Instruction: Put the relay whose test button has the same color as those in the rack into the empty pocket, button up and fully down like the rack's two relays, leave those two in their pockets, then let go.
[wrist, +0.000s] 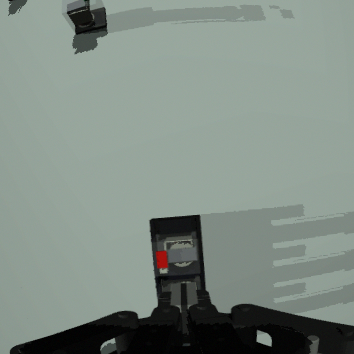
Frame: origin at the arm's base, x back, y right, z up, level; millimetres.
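Seen in the pictures: gripper, fingertip midpoint: (184, 297).
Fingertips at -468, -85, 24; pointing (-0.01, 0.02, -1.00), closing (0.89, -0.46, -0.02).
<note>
Pixels of each thing's top centre, then the offset from my fingertips to it, as dx, dy, dz. "*": a spot on its surface instead. Level surfaces: height alone.
- rack, surface spot: (152, 232) * -1, +42, -33
- red test button, top centre: (161, 259) +1, +28, +2
- pale table, surface height: dz -47
A narrow dark holder, apparently the rack (152, 232), stands at the lower middle of the wrist view. In it sits a relay (181, 253) with a red test button (161, 259) facing up and a grey strip over a round part. The holder's upper end is dark, and I cannot tell whether that is an empty pocket. Its lower part is hidden by my gripper (184, 292), which is shut, fingertips together, over the holder's near end. Another relay (86, 19), with a dark base and clear case, is at the top left, partly cut off; its button colour does not show.
A small dark piece with a shadow lies at the top left corner, mostly cut off. Striped shadows fall on the pale table (200, 125) to the right of the holder, and a long shadow runs right from the top left relay.
</note>
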